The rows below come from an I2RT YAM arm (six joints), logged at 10 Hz.
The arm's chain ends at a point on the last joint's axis. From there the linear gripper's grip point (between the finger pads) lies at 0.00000 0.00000 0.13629 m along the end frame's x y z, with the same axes.
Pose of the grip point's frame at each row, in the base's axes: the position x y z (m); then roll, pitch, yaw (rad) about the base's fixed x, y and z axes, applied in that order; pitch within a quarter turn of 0, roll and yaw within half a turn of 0:
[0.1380, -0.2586, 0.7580, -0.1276, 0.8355, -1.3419]
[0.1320, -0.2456, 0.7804, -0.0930, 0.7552, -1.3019]
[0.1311, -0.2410, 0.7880, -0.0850, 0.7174, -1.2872]
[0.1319, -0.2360, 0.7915, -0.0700, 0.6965, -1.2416]
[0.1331, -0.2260, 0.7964, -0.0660, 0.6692, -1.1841]
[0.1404, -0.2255, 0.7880, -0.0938, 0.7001, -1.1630]
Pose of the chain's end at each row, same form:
[0.0984, -0.1649, 0.6673, -0.1276, 0.8355, -1.3419]
[0.0951, -0.1593, 0.6816, -0.0930, 0.7552, -1.3019]
[0.0950, -0.1585, 0.6857, -0.0850, 0.7174, -1.2872]
[0.0947, -0.1565, 0.6872, -0.0700, 0.6965, -1.2416]
[0.0930, -0.1513, 0.6897, -0.0660, 0.6692, -1.1841]
[0.0940, -0.1503, 0.6842, -0.0938, 0.7001, -1.1630]

